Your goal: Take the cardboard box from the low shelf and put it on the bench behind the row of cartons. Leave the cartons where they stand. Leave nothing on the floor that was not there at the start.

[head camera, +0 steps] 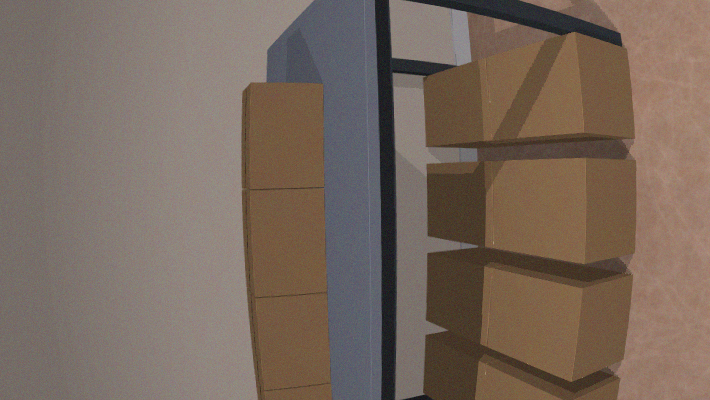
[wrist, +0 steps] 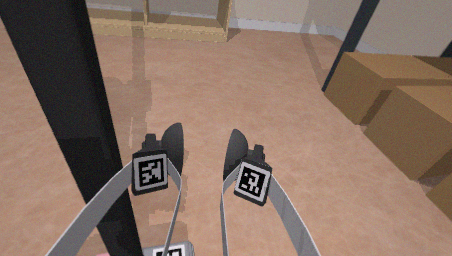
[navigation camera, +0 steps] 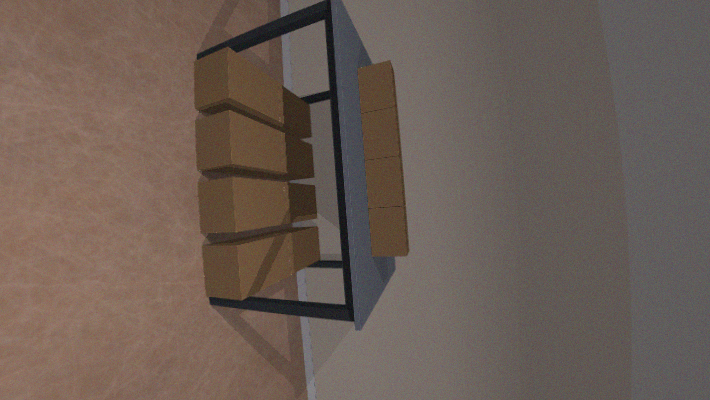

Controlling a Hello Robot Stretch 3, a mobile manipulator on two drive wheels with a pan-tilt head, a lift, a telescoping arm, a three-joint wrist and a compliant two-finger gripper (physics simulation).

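Frame: origin at the robot's base, x ahead, y left, z up, level; millimetres.
Seen in the pictures: gripper, fingertip midpoint: (wrist: pixel 205 144).
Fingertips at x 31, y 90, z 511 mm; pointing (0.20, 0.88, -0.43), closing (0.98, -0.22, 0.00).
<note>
A point is followed by its place in that frame.
A row of cartons (head camera: pixel 287 240) (navigation camera: pixel 382 135) stands side by side on the grey bench (head camera: pixel 350 200) @(x 1048, y 68, z 914 mm) (navigation camera: pixel 352 150) @(x 1022, y 312, z 914 mm). The bench top behind the row is hidden in the head and navigation views. A leg of the bench (wrist: pixel 350 40) @(x 961, y 987, z 327 mm) shows in the wrist view. The base of a pale wooden shelf unit (wrist: pixel 185 32) @(x 175, y 1755, z 58 mm) shows at the top of the wrist view; its top is out of view. The cardboard box to be taken does not show in any view. My gripper (wrist: pixel 205 144) @(x 31, y 90, z 511 mm) is open and empty above the floor, apart from the shelf unit and the bench.
Several large brown boxes (head camera: pixel 537 200) @(x 1171, y 97, z 270 mm) (navigation camera: pixel 257 150) @(x 1151, y 438, z 270 mm) (wrist: pixel 355 87) @(x 945, y 792, z 158 mm) stand on the floor under the bench, with narrow gaps between them. They are at the right in the wrist view. A dark upright bar (wrist: pixel 65 100) crosses the wrist view at the left. A wall rises behind the bench.
</note>
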